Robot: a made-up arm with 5 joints.
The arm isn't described. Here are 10 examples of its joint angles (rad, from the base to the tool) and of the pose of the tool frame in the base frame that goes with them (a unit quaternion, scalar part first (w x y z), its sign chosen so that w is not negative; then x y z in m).
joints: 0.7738 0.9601 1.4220 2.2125 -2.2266
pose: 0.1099 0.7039 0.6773 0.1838 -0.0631 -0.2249 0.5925
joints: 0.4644 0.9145 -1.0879 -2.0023 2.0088
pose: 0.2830 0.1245 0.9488 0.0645 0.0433 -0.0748 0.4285
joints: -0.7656 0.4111 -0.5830 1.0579 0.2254
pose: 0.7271 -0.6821 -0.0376 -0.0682 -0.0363 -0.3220 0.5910
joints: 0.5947 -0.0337 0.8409 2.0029 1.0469
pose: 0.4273 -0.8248 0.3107 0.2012 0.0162 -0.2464 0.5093
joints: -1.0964 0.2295 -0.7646 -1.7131 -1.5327
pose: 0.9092 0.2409 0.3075 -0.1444 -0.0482 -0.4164 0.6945
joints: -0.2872 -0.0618 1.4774 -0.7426 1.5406
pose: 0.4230 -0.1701 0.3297 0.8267 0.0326 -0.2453 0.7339
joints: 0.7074 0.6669 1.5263 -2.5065 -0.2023
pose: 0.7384 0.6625 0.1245 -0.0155 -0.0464 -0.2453 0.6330
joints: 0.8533 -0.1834 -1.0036 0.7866 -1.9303
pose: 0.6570 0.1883 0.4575 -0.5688 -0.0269 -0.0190 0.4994
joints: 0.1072 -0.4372 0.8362 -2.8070 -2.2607
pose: 0.6391 -0.0723 0.7625 0.0700 0.1012 -0.4039 0.6387
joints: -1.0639 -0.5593 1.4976 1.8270 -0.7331
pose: 0.5401 0.4989 0.6557 -0.1716 0.0493 -0.2513 0.8663
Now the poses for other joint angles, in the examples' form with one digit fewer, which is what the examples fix.
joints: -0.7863 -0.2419 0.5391 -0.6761 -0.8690
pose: 0.841 -0.541 0.017 0.018 -0.012 -0.333 0.807
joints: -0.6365 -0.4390 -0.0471 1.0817 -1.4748
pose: 0.498 -0.621 -0.487 -0.359 0.008 -0.392 0.618
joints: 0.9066 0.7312 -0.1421 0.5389 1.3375
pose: 0.892 0.187 -0.188 0.366 -0.031 -0.081 0.484
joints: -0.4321 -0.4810 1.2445 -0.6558 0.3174
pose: 0.583 -0.507 0.123 0.623 0.044 -0.300 0.790
